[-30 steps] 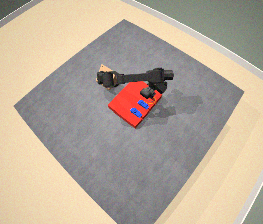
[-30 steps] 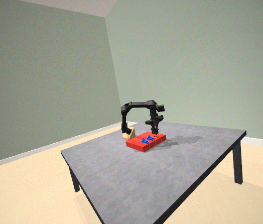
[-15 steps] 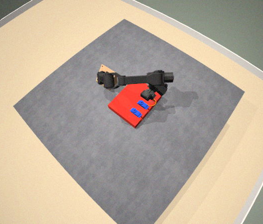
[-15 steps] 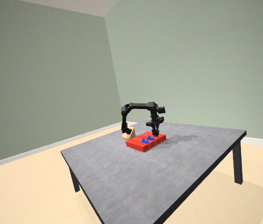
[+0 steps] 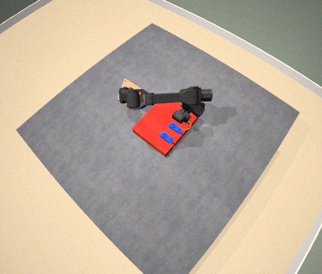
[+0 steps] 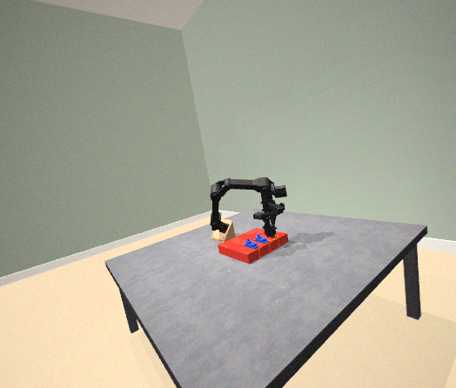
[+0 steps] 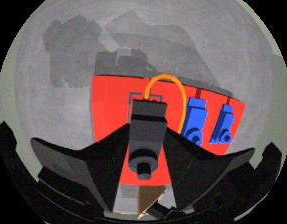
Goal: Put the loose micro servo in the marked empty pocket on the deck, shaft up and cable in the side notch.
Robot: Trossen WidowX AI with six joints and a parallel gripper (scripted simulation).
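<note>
Right now the red deck is 120 mm behind my gripper tip, 80 mm to the right of it and 80 mm below it.
</note>
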